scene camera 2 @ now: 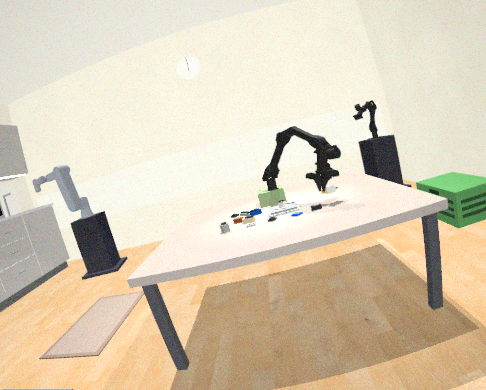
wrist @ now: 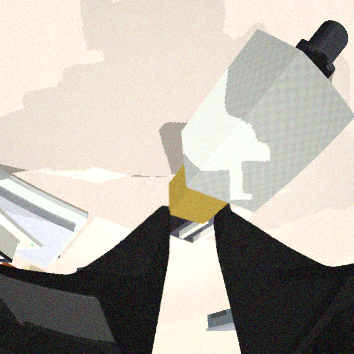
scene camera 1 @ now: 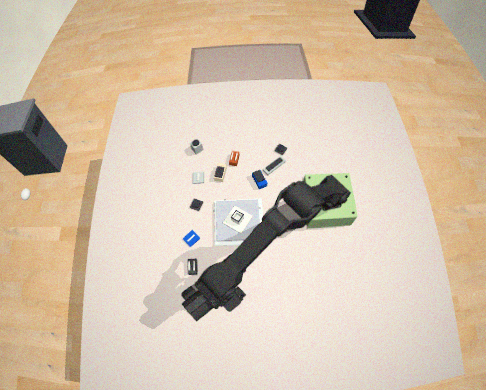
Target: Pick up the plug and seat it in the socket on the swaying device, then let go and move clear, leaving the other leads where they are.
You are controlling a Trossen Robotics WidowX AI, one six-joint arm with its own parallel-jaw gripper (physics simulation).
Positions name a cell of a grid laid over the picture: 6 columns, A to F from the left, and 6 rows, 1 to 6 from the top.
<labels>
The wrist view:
my gripper: D4
white plug: E2, held by my gripper
device: A4
</labels>
